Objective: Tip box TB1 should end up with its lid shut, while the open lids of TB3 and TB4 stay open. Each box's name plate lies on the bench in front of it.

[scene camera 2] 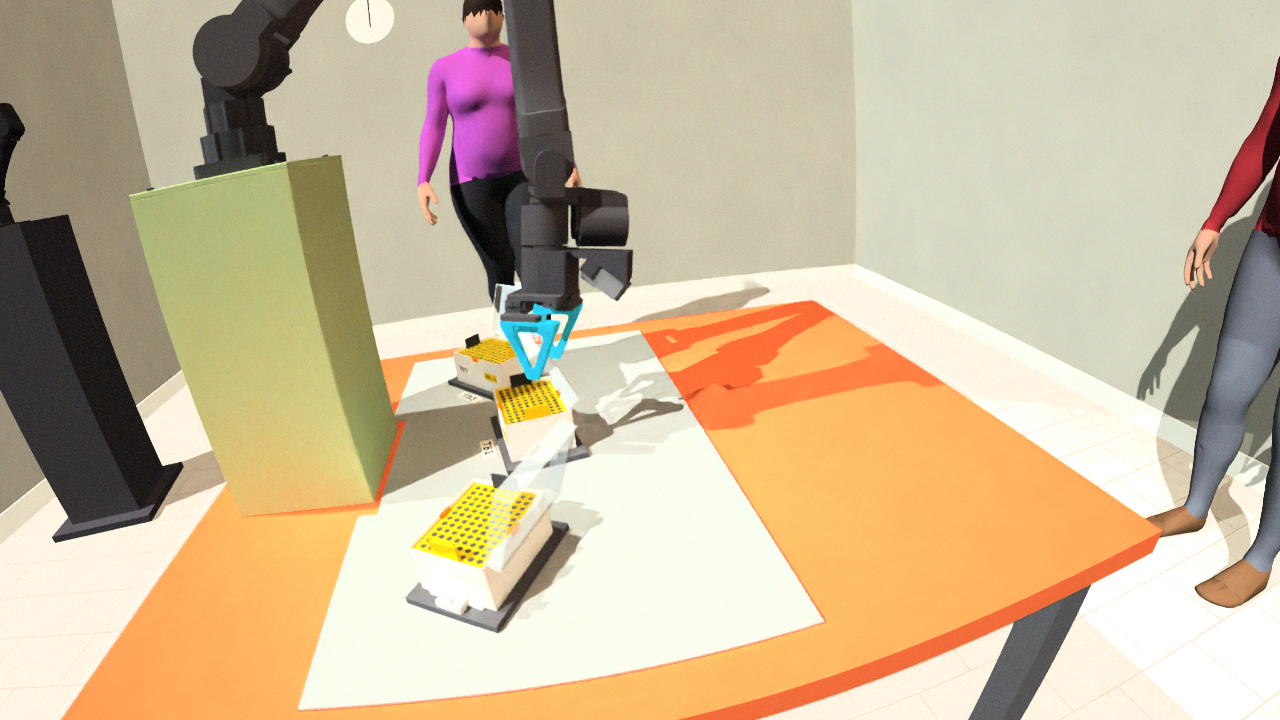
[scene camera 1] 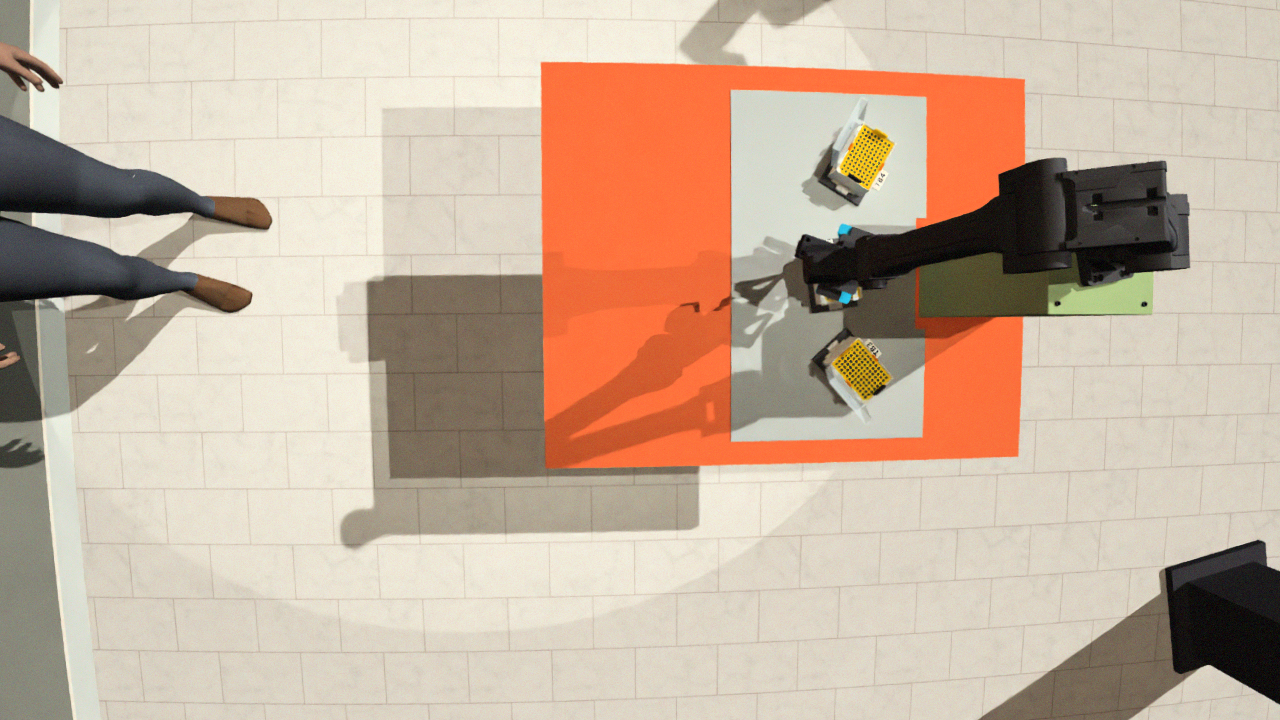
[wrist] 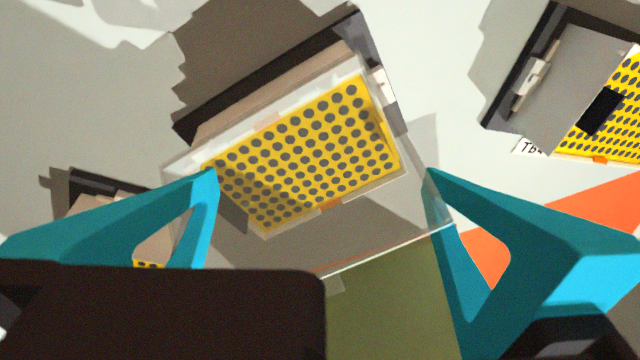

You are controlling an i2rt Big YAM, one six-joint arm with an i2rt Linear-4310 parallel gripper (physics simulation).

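Places are measured from the arm's base along level axes (x ahead, y left, z up), in metres.
Pixels of known places: gripper, fingertip midpoint: [scene camera 2: 545, 368] [wrist: 320, 179]; arm's base at its link origin: [scene camera 2: 244, 171].
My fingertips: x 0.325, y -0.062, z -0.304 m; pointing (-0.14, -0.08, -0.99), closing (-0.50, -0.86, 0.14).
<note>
Ahead of a thing's pixels: the offset from my fingertips to its top centre. "spot": to the spot under its first point. Level surfaces: height alone.
Tip box TB1 @(spot: 0.031 m back, 0.040 m right, 0.068 m down) [scene camera 2: 537, 435] [wrist: 310, 150] is the middle box, with a yellow tip rack. Its clear lid @(0.004 m ahead, 0.019 m left, 0.041 m up) [scene camera 2: 565, 385] [wrist: 380, 240] stands raised; its exact tilt is hard to tell. My gripper [scene camera 1: 844, 263] [scene camera 2: 546, 365] [wrist: 320, 179] is open and empty above TB1, hiding most of it from above. In the wrist view the right finger overlaps a lid corner; contact cannot be told. TB3 [scene camera 1: 861, 368] [scene camera 2: 483, 368] and TB4 @(0.131 m back, 0.211 m right, 0.031 m down) [scene camera 1: 866, 157] [scene camera 2: 483, 546] have open lids. Name plates of TB1 @(spot: 0.093 m back, 0.020 m left, 0.104 m down) [scene camera 2: 486, 449], TB3 @(spot: 0.094 m back, 0.203 m left, 0.104 m down) [scene camera 1: 873, 349] and TB4 @(spot: 0.181 m back, 0.166 m right, 0.104 m down) [scene camera 1: 880, 180] [wrist: 529, 147] lie in front of them.
The boxes stand on a grey mat @(0.106 m down) [scene camera 1: 769, 197] [scene camera 2: 680, 555] on the orange bench @(0.109 m down) [scene camera 1: 626, 179] [scene camera 2: 805, 447]. My arm's green pedestal [scene camera 1: 975, 291] [scene camera 2: 259, 340] stands at the bench edge. TB3 and TB4 flank TB1. A person in purple [scene camera 2: 478, 116] stands beyond the bench.
</note>
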